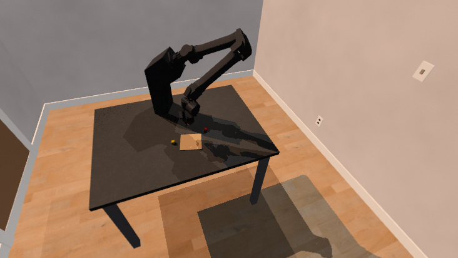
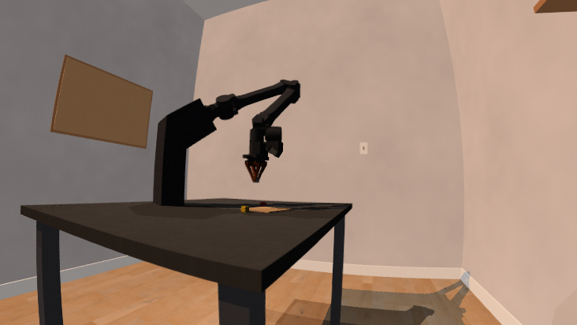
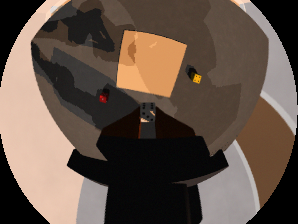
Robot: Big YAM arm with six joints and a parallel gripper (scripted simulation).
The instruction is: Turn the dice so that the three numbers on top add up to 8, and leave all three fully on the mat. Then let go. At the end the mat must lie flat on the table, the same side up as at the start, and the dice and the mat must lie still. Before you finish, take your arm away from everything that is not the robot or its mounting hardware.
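The tan mat lies 50 mm ahead of my hand and 110 mm below it. The rest, counted from my hand: yellow die (40 mm ahead, 110 mm to the right, 110 mm below); red die (40 mm behind, 120 mm to the left, 110 mm below); white die (right at my hand).
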